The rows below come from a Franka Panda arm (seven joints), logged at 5 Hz.
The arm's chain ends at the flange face. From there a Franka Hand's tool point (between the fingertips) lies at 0.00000 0.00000 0.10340 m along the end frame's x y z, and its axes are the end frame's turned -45 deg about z.
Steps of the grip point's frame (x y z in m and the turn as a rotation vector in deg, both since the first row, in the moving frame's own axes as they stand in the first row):
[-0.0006, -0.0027, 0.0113, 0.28, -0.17, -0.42]
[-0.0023, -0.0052, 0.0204, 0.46, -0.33, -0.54]
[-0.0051, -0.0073, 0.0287, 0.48, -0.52, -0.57]
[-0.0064, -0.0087, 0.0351, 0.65, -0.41, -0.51]
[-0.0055, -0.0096, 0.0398, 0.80, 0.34, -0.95]
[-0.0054, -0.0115, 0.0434, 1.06, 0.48, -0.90]
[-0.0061, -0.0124, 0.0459, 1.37, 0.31, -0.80]
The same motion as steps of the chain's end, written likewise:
[-0.0018, -0.0013, 0.0113, 0.08, -0.32, -0.42]
[-0.0043, -0.0019, 0.0204, 0.09, -0.56, -0.54]
[-0.0075, -0.0016, 0.0287, -0.03, -0.71, -0.57]
[-0.0093, -0.0013, 0.0351, 0.17, -0.75, -0.51]
[-0.0101, -0.0014, 0.0398, 0.81, -0.33, -0.95]
[-0.0112, -0.0024, 0.0434, 1.09, -0.41, -0.90]
[-0.0117, -0.0023, 0.0459, 1.19, -0.75, -0.80]

